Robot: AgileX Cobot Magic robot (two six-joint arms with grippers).
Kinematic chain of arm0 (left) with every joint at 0, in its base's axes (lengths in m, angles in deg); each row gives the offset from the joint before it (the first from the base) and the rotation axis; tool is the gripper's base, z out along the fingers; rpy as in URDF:
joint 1: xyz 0 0 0.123 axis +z
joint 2: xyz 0 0 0 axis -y
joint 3: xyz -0.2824 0 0.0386 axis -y
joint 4: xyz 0.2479 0 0.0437 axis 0.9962 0 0.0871
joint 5: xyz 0 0 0 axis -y
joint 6: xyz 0.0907 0 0.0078 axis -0.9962 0 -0.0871
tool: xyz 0 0 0 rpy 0 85 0
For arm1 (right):
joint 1: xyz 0 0 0.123 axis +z
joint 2: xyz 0 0 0 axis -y
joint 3: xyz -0.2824 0 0.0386 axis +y
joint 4: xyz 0.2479 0 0.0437 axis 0.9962 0 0.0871
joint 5: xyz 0 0 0 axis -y
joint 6: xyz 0.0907 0 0.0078 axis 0.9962 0 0.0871
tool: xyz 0 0 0 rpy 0 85 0
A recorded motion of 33 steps. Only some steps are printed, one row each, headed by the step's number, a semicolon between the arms.
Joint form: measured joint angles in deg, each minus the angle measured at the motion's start. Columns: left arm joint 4, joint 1, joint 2, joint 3, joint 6, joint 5; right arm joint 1, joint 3, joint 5, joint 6, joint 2, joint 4.
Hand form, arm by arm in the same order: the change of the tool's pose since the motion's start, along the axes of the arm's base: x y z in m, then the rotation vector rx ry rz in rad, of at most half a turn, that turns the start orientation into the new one. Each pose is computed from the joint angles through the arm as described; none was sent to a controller.
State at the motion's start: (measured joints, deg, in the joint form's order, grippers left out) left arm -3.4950 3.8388 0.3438 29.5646 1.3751 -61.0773; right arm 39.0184 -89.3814 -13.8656 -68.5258 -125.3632 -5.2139
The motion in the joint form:
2: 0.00 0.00 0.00 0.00 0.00 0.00; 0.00 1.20 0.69 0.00 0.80 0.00
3: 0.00 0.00 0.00 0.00 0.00 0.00; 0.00 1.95 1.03 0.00 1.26 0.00
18: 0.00 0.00 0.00 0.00 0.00 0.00; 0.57 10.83 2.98 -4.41 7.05 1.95
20: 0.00 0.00 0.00 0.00 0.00 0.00; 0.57 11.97 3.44 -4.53 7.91 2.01
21: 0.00 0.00 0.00 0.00 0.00 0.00; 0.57 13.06 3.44 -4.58 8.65 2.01
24: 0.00 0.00 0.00 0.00 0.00 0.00; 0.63 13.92 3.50 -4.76 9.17 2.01
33: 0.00 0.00 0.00 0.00 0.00 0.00; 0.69 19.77 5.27 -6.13 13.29 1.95
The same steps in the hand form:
2: 0.0000 0.0000 0.0000 0.0000 0.0000 0.0000; -0.0027 -0.0020 0.0014 0.0036 -0.0035 0.0009
3: 0.0000 0.0000 0.0000 0.0000 0.0000 0.0000; -0.0044 -0.0034 0.0019 0.0043 -0.0040 0.0014
18: 0.0000 0.0000 0.0000 0.0000 0.0000 0.0000; -0.0312 -0.0182 0.0067 -0.0279 -0.0030 0.0493
20: 0.0000 0.0000 0.0000 0.0000 0.0000 0.0000; -0.0342 -0.0207 0.0084 -0.0263 -0.0057 0.0506
21: 0.0000 0.0000 0.0000 0.0000 0.0000 0.0000; -0.0375 -0.0233 0.0087 -0.0306 -0.0013 0.0513
24: 0.0000 0.0000 0.0000 0.0000 0.0000 0.0000; -0.0402 -0.0250 0.0086 -0.0353 0.0012 0.0546
33: 0.0000 0.0000 0.0000 0.0000 0.0000 0.0000; -0.0570 -0.0382 0.0130 -0.0479 -0.0096 0.0747

